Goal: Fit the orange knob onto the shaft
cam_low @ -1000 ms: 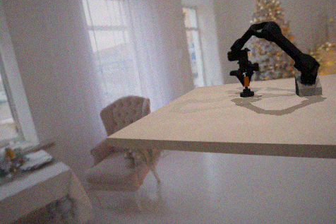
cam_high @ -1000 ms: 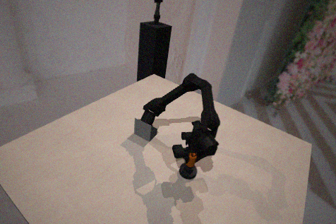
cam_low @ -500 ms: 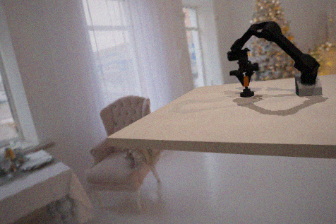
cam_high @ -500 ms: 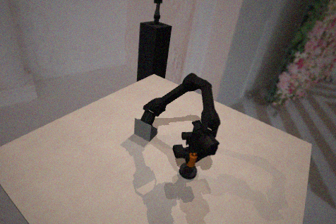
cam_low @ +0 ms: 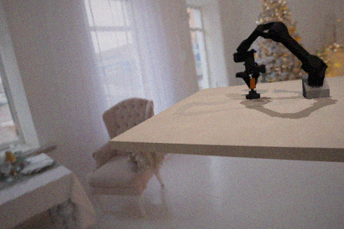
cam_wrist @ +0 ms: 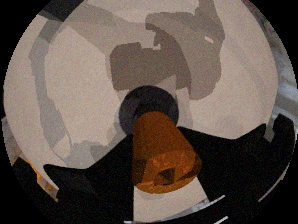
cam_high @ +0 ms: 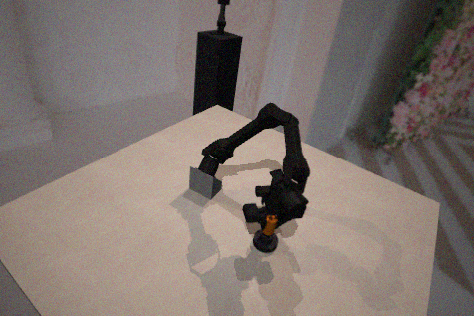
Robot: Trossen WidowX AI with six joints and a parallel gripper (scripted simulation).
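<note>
Right now the orange knob is 2 cm above my gripper tip. Round my gripper tip: dark round pedestal (4 cm below).
</note>
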